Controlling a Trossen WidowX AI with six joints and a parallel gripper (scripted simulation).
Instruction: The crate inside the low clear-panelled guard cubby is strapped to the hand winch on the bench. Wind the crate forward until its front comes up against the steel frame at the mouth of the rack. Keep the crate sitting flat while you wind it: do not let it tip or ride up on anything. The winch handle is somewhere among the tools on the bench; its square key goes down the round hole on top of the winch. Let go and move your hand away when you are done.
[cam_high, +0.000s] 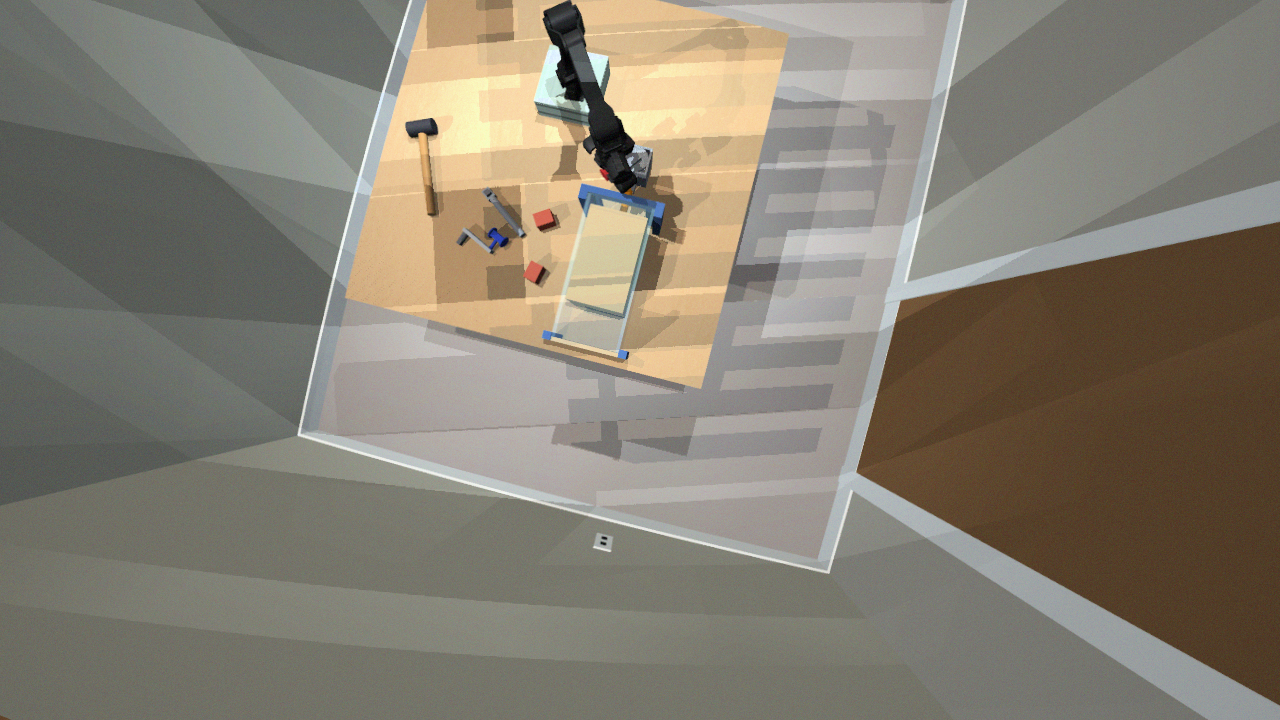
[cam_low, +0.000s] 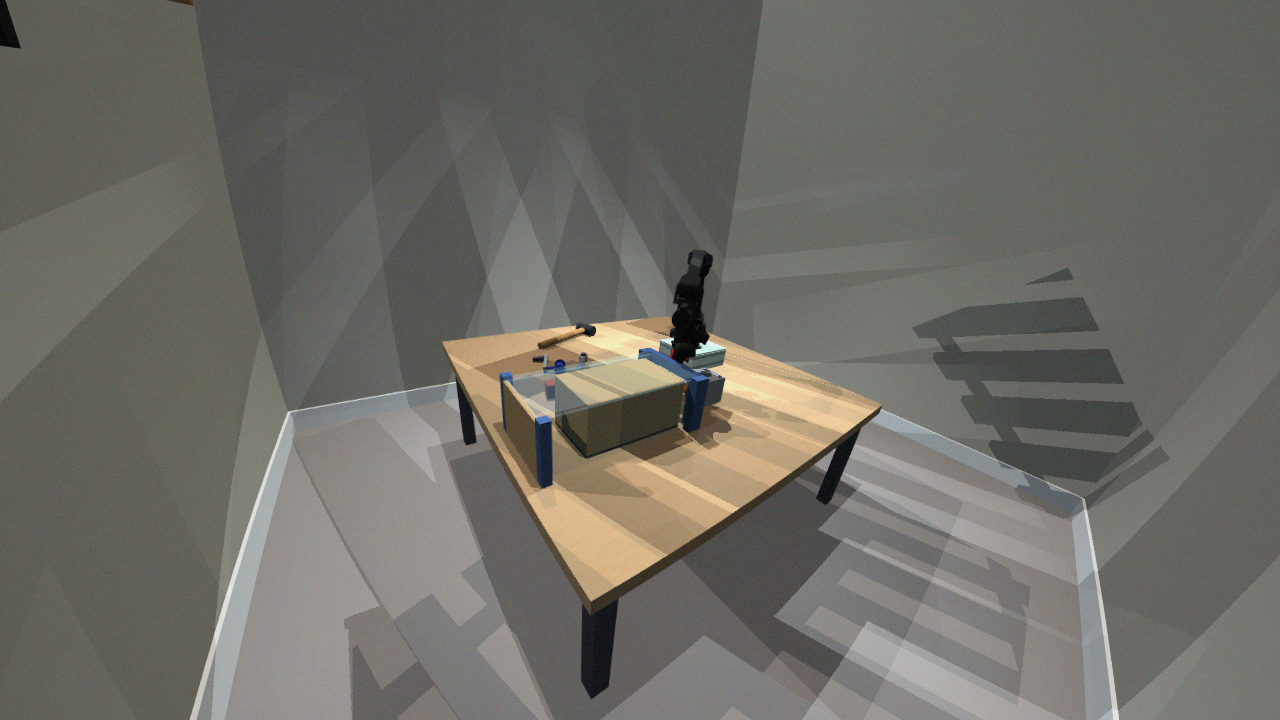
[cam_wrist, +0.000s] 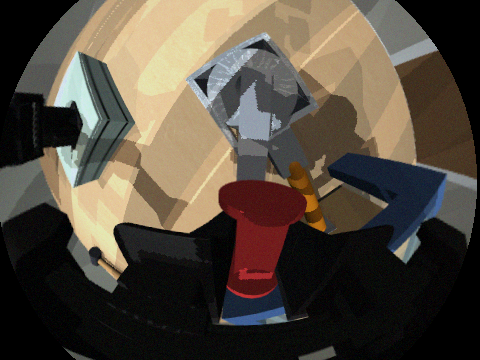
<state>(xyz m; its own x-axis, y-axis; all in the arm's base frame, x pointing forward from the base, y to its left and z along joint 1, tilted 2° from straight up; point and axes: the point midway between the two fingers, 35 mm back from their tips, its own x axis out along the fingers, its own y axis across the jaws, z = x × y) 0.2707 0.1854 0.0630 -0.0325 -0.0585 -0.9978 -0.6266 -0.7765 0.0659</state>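
Right now the winch handle is 3 cm behind my gripper tip, 2 cm to the left of it and 1 cm below it. From my gripper tip the other things lie so: orange strap 6 cm to the left, 5 cm below, 1 cm behind; then red knob 2 cm above; then blue steel frame 8 cm ahead, 5 cm to the left, 1 cm below.
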